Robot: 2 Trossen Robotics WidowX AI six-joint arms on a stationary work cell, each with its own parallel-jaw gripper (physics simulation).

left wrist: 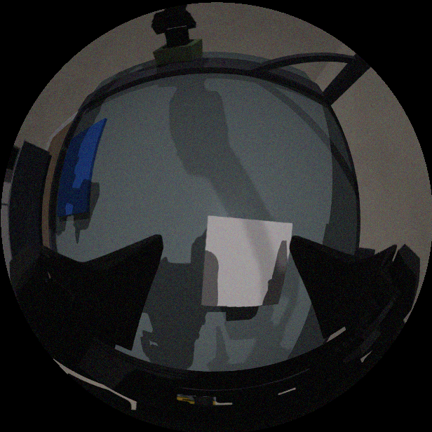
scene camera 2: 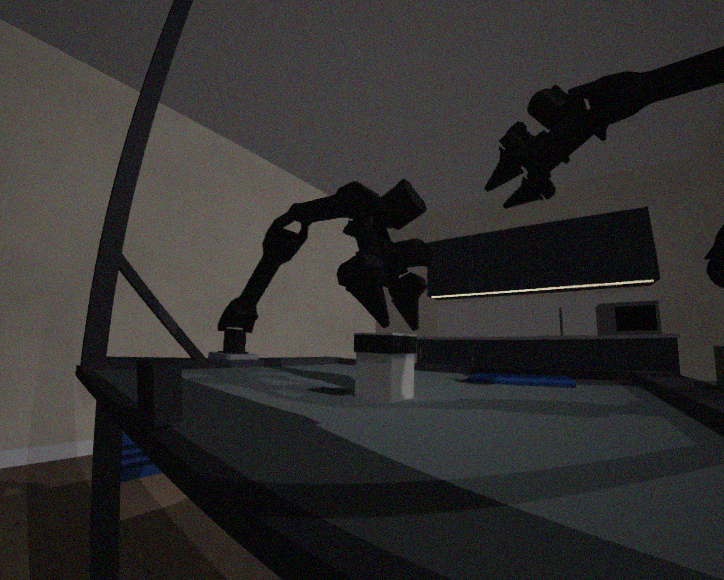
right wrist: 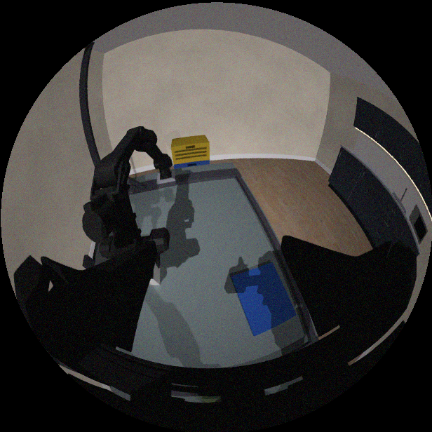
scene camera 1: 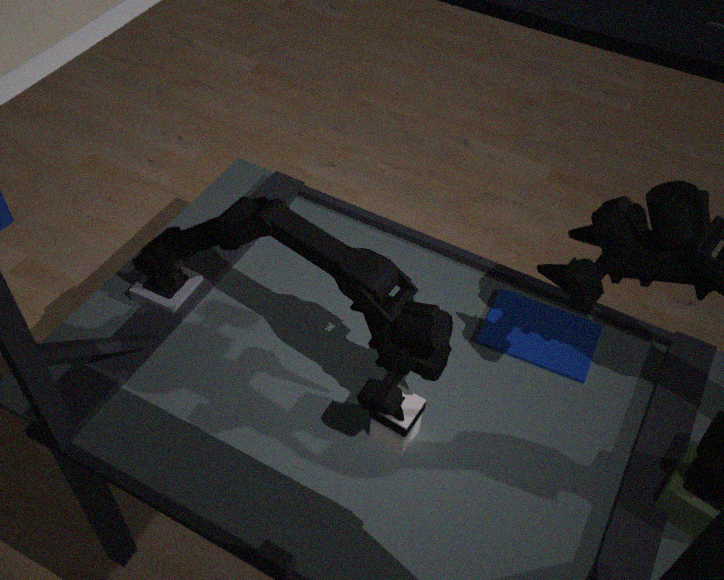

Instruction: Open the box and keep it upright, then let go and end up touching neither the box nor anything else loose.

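Pixels of known places: left gripper, fingertip midpoint: (scene camera 2: 402,328) (scene camera 1: 413,398); right gripper, fingertip midpoint: (scene camera 2: 495,199) (scene camera 1: 553,250); left arm's base, link origin: (scene camera 2: 233,353) (scene camera 1: 166,282); right arm's base, link origin: (scene camera 1: 711,485).
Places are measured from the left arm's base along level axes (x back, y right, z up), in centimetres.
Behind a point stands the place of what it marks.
Observation:
The box (scene camera 1: 413,403) (scene camera 2: 383,375) (left wrist: 237,260) (right wrist: 155,274) stands upright on the table, with a light body, a dark band near its top and a pale lid that lies closed. My left gripper (scene camera 1: 404,403) {x -55.3, y 6.0, z 7.0 cm} (scene camera 2: 400,326) {x -55.3, y 6.0, z 7.0 cm} (left wrist: 229,242) is open and points down, its fingertips close above the lid with nothing between them; whether a tip touches the lid is hard to tell. My right gripper (scene camera 1: 555,250) {x -67.7, y -10.7, z 33.2 cm} (scene camera 2: 495,198) {x -67.7, y -10.7, z 33.2 cm} (right wrist: 220,245) is open and empty, high up and well away from the box. The left fingers hide part of the lid in scene camera 1.
A flat blue panel (scene camera 1: 559,347) {x -73.4, y -23.9, z -2.6 cm} (scene camera 2: 525,380) {x -70.4, y -20.2, z -2.6 cm} (left wrist: 93,155) (right wrist: 250,305) lies near the table's far edge in scene camera 1. Dark frame rails border the table. A dark post (scene camera 2: 114,241) {x -5.6, y 34.1, z 22.1 cm} rises at the left in scene camera 2. A yellow crate (right wrist: 190,147) stands beyond the table.

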